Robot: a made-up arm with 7 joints.
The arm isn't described. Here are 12 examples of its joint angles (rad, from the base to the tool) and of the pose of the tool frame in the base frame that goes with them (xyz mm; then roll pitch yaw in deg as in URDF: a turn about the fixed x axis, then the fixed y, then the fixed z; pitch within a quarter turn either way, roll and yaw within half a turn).
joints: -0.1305 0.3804 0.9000 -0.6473 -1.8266 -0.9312 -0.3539
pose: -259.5 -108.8 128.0 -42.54 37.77 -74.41
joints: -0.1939 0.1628 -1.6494 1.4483 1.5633 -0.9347 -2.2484
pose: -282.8 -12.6 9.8 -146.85 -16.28 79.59
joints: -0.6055 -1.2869 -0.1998 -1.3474 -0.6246 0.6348 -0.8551
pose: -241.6 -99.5 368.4 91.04 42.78 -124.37
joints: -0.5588 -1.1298 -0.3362 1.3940 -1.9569 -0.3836 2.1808
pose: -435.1 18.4 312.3 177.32 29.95 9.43
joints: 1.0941 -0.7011 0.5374 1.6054 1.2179 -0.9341 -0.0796
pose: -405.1 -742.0 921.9 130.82 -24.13 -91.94
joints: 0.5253 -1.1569 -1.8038 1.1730 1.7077 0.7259 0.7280
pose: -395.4 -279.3 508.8 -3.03 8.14 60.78
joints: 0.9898 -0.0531 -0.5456 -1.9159 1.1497 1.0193 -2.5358
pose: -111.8 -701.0 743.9 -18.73 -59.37 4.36
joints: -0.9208 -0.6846 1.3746 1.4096 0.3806 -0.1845 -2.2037
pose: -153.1 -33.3 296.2 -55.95 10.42 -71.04
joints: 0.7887 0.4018 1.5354 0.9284 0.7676 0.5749 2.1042
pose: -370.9 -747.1 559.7 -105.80 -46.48 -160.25
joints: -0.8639 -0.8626 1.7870 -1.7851 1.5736 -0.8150 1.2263
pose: -87.1 159.0 409.7 -82.59 -53.95 97.39
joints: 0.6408 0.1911 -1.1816 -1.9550 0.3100 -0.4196 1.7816
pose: -129.6 -694.2 471.7 27.06 6.79 -83.60
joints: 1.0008 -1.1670 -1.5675 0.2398 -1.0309 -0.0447 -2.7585
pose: -223.1 -452.3 615.5 -174.52 33.44 -116.89
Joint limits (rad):
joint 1: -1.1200..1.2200
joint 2: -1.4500..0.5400
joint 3: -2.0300..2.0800
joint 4: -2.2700..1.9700
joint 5: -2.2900..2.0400
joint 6: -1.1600..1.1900
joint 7: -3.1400..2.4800
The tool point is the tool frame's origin. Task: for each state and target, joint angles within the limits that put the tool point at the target. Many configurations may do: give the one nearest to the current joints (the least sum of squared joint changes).
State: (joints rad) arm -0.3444 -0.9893 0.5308 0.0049 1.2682 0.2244 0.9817
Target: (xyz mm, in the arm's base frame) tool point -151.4 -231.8 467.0
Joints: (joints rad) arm -0.5616 -1.0566 0.6496 -0.1286 1.2381 0.2358 1.0065
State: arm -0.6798 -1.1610 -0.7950 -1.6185 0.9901 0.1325 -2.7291
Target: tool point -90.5 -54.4 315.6
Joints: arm -0.8868 -1.4423 0.0036 -1.4076 1.2904 0.5719 -2.8819
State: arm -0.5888 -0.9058 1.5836 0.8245 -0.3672 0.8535 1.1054
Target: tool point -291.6 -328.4 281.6
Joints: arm -0.0696 -0.5911 1.6439 0.7738 -0.5615 0.9538 0.8151
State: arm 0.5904 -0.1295 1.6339 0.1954 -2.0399 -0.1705 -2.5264
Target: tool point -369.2 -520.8 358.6
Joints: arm -0.0699 -0.4351 2.0045 0.5375 -1.7576 0.1654 -2.6683
